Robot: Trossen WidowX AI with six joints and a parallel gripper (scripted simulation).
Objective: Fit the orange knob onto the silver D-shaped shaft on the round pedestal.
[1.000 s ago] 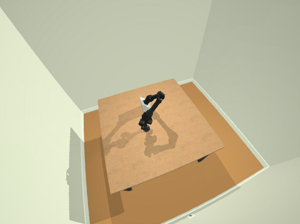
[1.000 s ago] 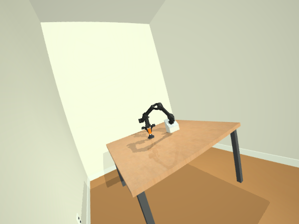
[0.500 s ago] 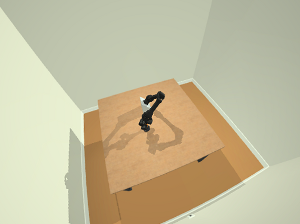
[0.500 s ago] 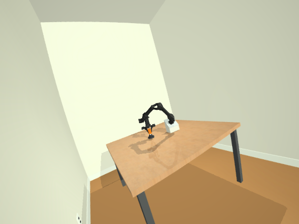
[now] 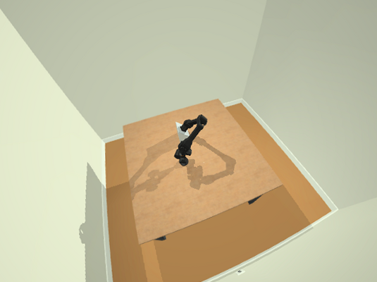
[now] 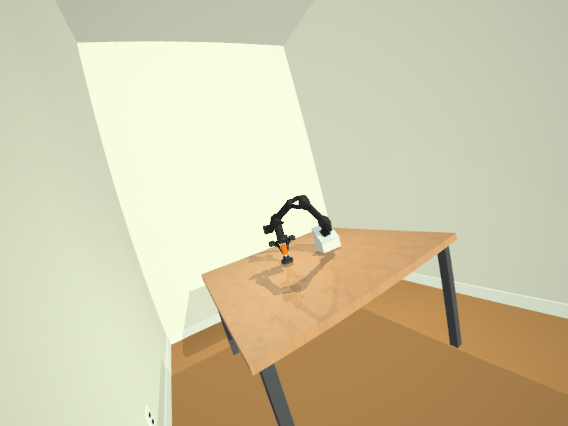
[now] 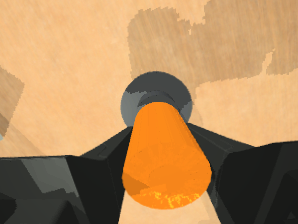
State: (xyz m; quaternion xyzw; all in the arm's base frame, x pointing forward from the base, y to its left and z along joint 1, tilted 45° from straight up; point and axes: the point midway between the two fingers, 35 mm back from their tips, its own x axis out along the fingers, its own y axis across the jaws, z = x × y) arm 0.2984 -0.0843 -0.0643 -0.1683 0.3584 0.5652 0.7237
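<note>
My gripper tip is now 30 mm below the orange knob. The rest, counted from my gripper tip: pedestal 40 mm below.
</note>
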